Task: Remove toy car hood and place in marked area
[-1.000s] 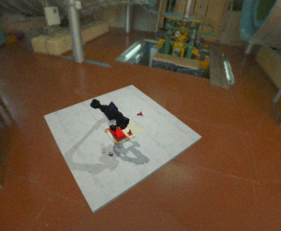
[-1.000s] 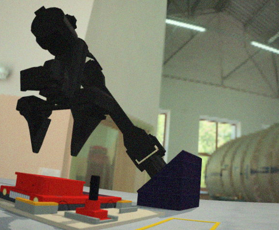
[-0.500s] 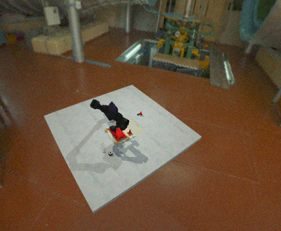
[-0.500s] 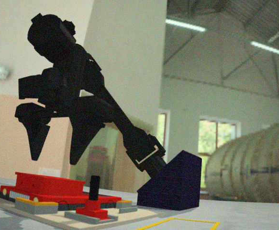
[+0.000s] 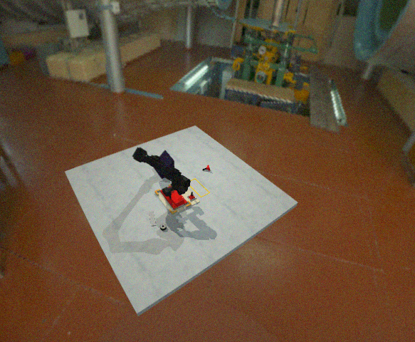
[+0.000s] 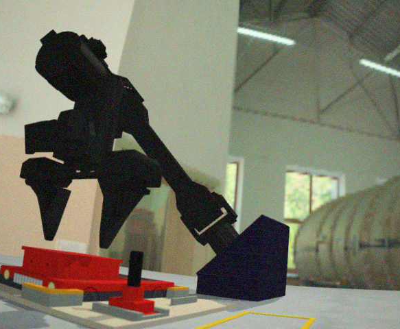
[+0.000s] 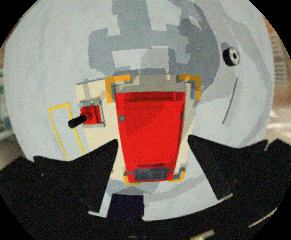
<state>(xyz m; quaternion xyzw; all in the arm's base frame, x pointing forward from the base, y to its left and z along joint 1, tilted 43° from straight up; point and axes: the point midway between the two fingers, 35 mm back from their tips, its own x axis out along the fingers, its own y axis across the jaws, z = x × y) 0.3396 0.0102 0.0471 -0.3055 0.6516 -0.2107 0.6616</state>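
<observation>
My gripper tip is 20 mm above the red hood. Round my gripper tip: beige base plate 30 mm behind, 10 mm to the left, 50 mm below; then black wheel 170 mm ahead, 170 mm to the right, 50 mm below; then thin grey part 70 mm ahead, 210 mm to the right, 60 mm below.
</observation>
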